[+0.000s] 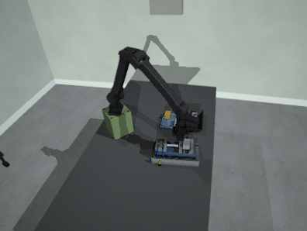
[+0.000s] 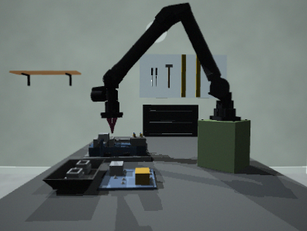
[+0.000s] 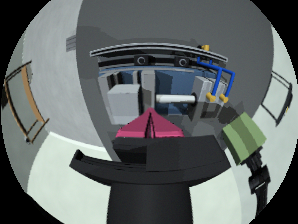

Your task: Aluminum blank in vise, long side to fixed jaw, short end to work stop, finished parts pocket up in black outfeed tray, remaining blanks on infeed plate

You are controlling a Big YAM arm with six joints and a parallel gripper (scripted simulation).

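Right now my hand is 4 cm short of the gray aluminum blank and 3 cm above it. From my hand the other things lie so: vise (8 cm below, 3 cm behind); yellow brass blank (38 cm to the left, 10 cm below, 10 cm behind).
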